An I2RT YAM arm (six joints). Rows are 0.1 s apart.
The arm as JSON. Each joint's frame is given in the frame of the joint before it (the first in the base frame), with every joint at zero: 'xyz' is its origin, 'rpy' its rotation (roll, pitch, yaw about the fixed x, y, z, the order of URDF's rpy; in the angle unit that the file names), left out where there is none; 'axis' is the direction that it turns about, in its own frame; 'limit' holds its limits. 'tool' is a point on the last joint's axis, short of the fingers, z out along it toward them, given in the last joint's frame.
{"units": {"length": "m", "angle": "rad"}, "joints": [
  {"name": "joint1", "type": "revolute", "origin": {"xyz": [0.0, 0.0, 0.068]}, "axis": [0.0, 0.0, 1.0], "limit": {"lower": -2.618, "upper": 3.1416}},
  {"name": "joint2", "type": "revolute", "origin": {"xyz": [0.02, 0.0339, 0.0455]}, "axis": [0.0, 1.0, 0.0], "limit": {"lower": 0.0, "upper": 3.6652}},
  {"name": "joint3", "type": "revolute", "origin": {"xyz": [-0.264, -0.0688, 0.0]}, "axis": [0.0, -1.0, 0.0], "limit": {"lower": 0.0, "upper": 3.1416}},
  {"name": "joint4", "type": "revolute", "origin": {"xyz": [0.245, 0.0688, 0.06]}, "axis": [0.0, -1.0, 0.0], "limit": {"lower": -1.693, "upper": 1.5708}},
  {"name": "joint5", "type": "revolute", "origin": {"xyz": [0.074, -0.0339, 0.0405]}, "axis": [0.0, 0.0, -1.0], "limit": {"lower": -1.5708, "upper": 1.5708}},
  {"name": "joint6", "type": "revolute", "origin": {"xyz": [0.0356, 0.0, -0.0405]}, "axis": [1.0, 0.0, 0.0], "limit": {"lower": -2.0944, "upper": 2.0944}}
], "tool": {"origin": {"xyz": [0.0, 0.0, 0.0], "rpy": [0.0, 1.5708, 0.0]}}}
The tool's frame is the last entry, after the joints.
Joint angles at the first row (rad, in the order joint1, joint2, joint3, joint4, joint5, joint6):
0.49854, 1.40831, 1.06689, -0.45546, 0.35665, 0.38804
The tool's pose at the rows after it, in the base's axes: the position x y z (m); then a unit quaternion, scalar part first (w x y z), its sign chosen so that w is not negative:
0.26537, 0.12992, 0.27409, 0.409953, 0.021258, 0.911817, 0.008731
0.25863, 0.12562, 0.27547, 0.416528, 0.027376, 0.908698, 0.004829
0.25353, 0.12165, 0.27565, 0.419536, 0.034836, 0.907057, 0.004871
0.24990, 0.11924, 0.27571, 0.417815, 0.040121, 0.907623, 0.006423
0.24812, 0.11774, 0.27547, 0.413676, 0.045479, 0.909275, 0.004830
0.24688, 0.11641, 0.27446, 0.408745, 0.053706, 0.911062, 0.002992
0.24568, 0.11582, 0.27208, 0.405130, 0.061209, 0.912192, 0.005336
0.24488, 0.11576, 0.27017, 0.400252, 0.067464, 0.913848, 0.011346
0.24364, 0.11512, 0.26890, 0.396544, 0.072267, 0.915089, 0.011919
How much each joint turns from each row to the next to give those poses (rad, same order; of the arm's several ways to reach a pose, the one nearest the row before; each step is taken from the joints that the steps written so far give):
0.00000, -0.03373, -0.02018, -0.00776, 0.01051, 0.00484
-0.00001, -0.03397, -0.02450, 0.00036, 0.01658, 0.00436
-0.00303, -0.02645, -0.02084, -0.00039, 0.00603, 0.00972
-0.00154, -0.01623, -0.01032, -0.00986, -0.00096, 0.01136
-0.00145, -0.00561, -0.00157, -0.01562, 0.00244, 0.01178
-0.00165, -0.00224, -0.00151, -0.01512, 0.00412, 0.01774
0.00000, -0.00230, -0.00851, -0.00237, -0.00138, 0.01879
0.00002, -0.00049, -0.00528, -0.00308, -0.00969, 0.01913
-0.00001, -0.00260, -0.00424, -0.00740, -0.00073, 0.01253

